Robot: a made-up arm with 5 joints.
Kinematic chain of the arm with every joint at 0, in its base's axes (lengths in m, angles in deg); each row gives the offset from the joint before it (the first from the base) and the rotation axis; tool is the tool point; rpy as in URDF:
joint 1: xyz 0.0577 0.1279 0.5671 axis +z
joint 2: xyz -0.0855 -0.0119 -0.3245 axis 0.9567 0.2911 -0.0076
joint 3: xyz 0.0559 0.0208 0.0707 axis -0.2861 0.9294 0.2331
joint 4: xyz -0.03 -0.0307 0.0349 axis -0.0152 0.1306 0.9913
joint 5: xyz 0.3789 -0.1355 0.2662 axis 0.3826 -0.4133 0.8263
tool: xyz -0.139 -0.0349 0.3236 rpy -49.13 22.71 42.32
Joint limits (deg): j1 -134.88..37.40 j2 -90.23..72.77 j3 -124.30..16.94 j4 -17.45..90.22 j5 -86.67..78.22
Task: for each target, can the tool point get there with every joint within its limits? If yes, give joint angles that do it. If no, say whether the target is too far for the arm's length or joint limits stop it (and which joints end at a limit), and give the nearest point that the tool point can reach.
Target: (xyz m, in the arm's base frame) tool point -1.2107 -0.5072 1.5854
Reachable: no: too far | nearest point -0.4973 -0.1321 0.8354 | short by 1.101 m
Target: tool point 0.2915 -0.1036 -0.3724
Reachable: no: joint limits stop it (at a limit: joint 2, joint 3, joint 4, joint 5) | nearest point 0.4505 -0.2611 -0.3501 | short by 0.225 m
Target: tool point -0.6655 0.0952 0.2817
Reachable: yes | joints -22.00 32.72 -101.09 -1.42 -11.26
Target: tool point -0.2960 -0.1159 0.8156
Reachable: yes | joints -90.93 22.46 -15.67 44.09 24.25
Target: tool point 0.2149 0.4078 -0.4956
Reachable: no: joint limits stop it (at a limit: joint 2, joint 3, joint 4, joint 5) | nearest point 0.2864 0.5351 -0.4096 | short by 0.169 m
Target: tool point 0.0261 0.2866 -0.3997
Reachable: no: joint limits stop it (at a limit: joint 2, joint 3, joint 4, joint 5) | nearest point -0.0335 0.5859 -0.4096 | short by 0.305 m
